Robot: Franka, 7 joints.
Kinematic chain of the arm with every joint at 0, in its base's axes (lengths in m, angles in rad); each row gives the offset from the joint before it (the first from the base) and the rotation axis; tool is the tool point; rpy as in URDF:
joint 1: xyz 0 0 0.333 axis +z
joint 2: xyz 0 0 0 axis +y
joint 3: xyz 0 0 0.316 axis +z
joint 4: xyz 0.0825 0 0 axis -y
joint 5: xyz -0.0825 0 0.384 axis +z
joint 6: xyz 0 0 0 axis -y
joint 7: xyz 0.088 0 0 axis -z
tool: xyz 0 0 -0.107 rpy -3.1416 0 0
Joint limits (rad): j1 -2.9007..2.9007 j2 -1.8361..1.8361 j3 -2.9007..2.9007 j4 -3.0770..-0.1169 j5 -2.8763..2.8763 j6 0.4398..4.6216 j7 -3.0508..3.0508
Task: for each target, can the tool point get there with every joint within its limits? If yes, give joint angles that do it. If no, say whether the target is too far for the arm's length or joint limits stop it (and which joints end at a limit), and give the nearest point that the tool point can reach.
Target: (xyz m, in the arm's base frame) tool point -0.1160 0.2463 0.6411
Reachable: yes | joints 2.0108 -1.1157 -0.0413 -2.6658 -1.4764 2.5726 -2.2924
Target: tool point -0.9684 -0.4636 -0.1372
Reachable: no: too far | nearest point -0.7088 -0.3393 -0.0112 | short by 0.314 m
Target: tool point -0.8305 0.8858 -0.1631
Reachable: no: too far | nearest point -0.5432 0.5794 0.0085 | short by 0.454 m
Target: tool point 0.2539 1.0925 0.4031
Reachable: no: too far | nearest point 0.1938 0.8340 0.3865 | short by 0.266 m
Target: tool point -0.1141 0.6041 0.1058
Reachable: yes | joints 1.0987 0.9514 0.6976 -1.7638 -0.3287 2.1880 -2.5623
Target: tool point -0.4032 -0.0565 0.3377
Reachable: yes | joints 0.9205 0.0469 2.0869 -2.4412 -2.0369 3.5449 -2.0591
